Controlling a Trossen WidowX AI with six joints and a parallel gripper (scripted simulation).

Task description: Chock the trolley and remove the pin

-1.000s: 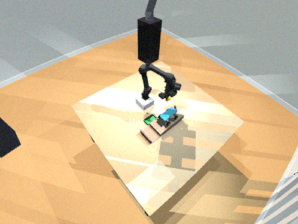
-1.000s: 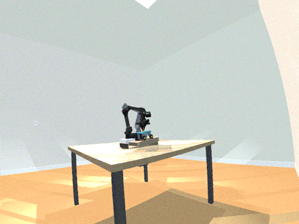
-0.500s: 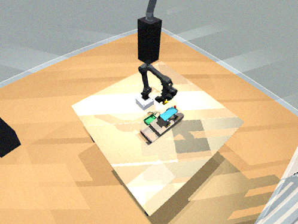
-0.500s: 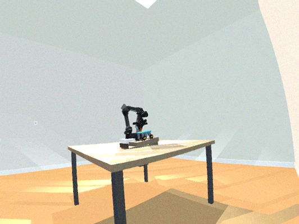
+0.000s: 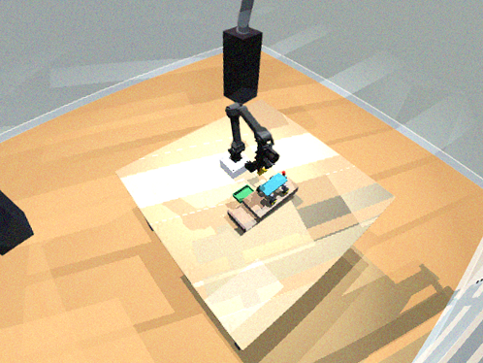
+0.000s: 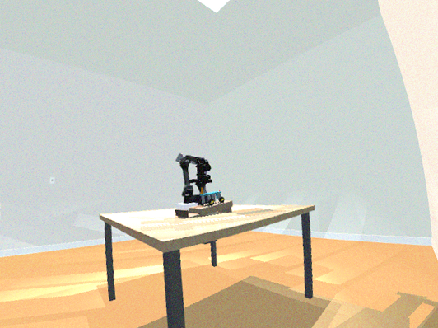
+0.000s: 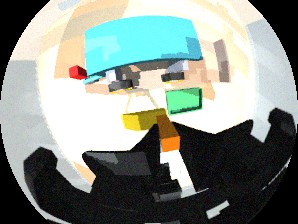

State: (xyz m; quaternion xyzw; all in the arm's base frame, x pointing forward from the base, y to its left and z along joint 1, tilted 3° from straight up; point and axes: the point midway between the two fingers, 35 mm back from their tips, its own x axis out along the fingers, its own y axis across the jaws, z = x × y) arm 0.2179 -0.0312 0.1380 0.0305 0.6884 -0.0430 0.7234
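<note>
Right now my gripper tip is 10 cm short of the red-headed stop pin, 10 cm to the right of it and 4 cm above it. The rest, counted from my gripper tip: wooden ramp (11 cm ahead, 1 cm to the right, 12 cm below); teal trolley (11 cm ahead, 6 cm below); yellow chock (2 cm to the left, 1 cm below).
</note>
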